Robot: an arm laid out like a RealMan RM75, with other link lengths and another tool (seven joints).
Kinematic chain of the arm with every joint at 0, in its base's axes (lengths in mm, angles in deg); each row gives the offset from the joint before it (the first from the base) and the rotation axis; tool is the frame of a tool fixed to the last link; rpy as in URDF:
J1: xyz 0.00 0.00 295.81 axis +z
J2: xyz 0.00 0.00 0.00 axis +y
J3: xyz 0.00 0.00 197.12 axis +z
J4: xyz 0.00 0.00 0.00 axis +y
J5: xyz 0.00 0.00 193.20 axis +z
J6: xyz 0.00 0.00 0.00 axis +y
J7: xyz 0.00 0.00 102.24 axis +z
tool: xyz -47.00 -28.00 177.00 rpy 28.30 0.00 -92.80
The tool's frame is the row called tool.
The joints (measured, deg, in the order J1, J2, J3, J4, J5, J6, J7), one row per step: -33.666, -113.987, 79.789, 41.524, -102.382, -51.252, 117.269; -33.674, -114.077, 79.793, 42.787, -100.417, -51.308, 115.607; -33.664, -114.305, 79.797, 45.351, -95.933, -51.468, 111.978; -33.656, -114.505, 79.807, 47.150, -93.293, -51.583, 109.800; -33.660, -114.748, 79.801, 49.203, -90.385, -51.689, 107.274; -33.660, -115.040, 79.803, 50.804, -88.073, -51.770, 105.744; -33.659, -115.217, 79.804, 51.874, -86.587, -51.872, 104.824; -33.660, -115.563, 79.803, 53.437, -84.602, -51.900, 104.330; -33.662, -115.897, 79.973, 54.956, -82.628, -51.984, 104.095; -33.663, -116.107, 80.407, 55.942, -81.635, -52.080, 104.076; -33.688, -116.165, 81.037, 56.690, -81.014, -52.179, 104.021; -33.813, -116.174, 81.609, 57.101, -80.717, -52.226, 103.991; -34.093, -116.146, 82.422, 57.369, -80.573, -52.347, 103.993; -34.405, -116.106, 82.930, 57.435, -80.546, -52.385, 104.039; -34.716, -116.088, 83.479, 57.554, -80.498, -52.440, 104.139
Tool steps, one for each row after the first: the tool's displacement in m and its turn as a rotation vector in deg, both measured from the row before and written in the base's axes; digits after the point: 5 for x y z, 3 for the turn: 0.00232, -0.00101, -0.00112, -0.542, 0.715, -0.313; 0.00255, -0.00264, -0.00276, -1.179, 1.812, -0.423; 0.00312, -0.00104, -0.00084, -0.517, 1.018, -0.414; 0.00360, -0.00074, -0.00032, -0.439, 1.064, -0.353; 0.00305, -0.00046, -0.00037, -0.201, 1.054, -0.586; 0.00216, -0.00023, 0.00003, -0.093, 0.719, -0.463; 0.00426, 0.00059, 0.00066, 0.216, 1.271, -1.266; 0.00423, 0.00007, 0.00002, 0.145, 1.493, -1.509; 0.00403, -0.00099, -0.00135, -0.114, 0.914, -1.202; 0.00344, -0.00151, -0.00188, -0.278, 0.769, -1.028; 0.00297, -0.00128, -0.00198, -0.299, 0.507, -0.769; 0.00389, -0.00221, -0.00349, -0.584, 0.538, -0.932; 0.00296, -0.00105, -0.00217, -0.351, 0.329, -0.647; 0.00335, -0.00127, -0.00239, -0.372, 0.372, -0.765
